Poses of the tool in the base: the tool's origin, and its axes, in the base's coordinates. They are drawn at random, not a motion.
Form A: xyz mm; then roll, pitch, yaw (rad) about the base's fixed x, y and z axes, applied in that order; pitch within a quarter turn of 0, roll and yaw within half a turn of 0.
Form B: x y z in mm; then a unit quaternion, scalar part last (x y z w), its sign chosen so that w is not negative. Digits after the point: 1 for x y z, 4 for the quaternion.
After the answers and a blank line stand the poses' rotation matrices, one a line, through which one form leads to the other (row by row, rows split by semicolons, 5 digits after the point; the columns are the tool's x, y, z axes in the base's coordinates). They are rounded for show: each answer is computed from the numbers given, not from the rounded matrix.
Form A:
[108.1, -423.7, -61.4, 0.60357, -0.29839, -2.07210]
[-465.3, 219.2, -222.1, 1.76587, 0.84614, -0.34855]
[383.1, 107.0, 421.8, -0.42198, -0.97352, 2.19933]
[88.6, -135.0, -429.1, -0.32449, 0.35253, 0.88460]
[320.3, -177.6, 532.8, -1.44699, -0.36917, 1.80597]
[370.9, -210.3, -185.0, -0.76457, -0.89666, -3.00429]
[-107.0, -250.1, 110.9, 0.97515, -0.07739, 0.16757]
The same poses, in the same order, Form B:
[108.1, -423.7, -61.4, 0.0277, -0.3252, -0.7899, 0.5192]
[-465.3, 219.2, -222.1, 0.7390, 0.1346, -0.4128, 0.5151]
[383.1, 107.0, 421.8, 0.3235, -0.3725, 0.7256, 0.4796]
[88.6, -135.0, -429.1, -0.2178, 0.0883, 0.4415, 0.8660]
[320.3, -177.6, 532.8, -0.2950, -0.5962, 0.5032, 0.5517]
[370.9, -210.3, -185.0, 0.4243, -0.3078, 0.8452, 0.1040]
[-107.0, -250.1, 110.9, 0.4694, 0.0051, 0.0919, 0.8782]

-0.45933 0.80220 -0.38143; -0.83820 -0.24933 0.48502; 0.29398 0.54250 0.78693
0.62302 0.62416 -0.47146; -0.22640 -0.43305 -0.87247; -0.74873 0.65031 -0.12849
-0.33066 -0.93705 0.11222; 0.45491 -0.26245 -0.85099; 0.82687 -0.23034 0.51306
0.59463 -0.80303 -0.03931; 0.72608 0.51537 0.45519; -0.34527 -0.29922 0.88952
-0.21731 -0.20353 -0.95465; 0.90696 0.31945 -0.27456; 0.36084 -0.92549 0.11517
-0.61835 -0.43693 0.65325; -0.08544 -0.78891 -0.60854; 0.78125 -0.43210 0.45049
0.98304 -0.15668 0.09530; 0.16629 0.54251 -0.82343; 0.07731 0.82531 0.55936

